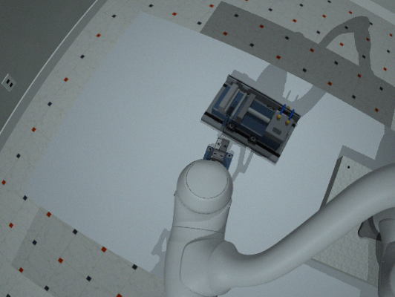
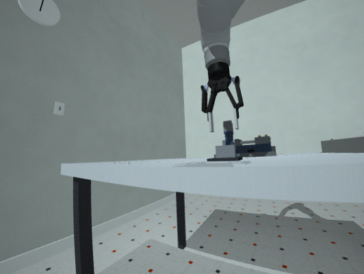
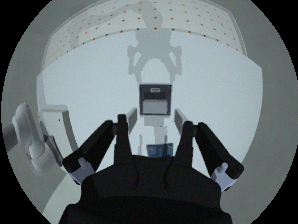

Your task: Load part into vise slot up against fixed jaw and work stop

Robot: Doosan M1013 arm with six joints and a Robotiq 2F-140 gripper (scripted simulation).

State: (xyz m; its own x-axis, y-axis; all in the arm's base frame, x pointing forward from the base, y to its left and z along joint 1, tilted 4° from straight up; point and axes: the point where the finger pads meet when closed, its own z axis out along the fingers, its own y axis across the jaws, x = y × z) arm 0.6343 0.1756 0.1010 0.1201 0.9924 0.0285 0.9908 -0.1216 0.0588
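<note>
Right now the part is 10 cm below my hand. The rest, counted from my hand: vise: 37 cm to the right, 8 cm below, 7 cm behind; air cylinder: 35 cm to the right, 16 cm behind, 5 cm below.
</note>
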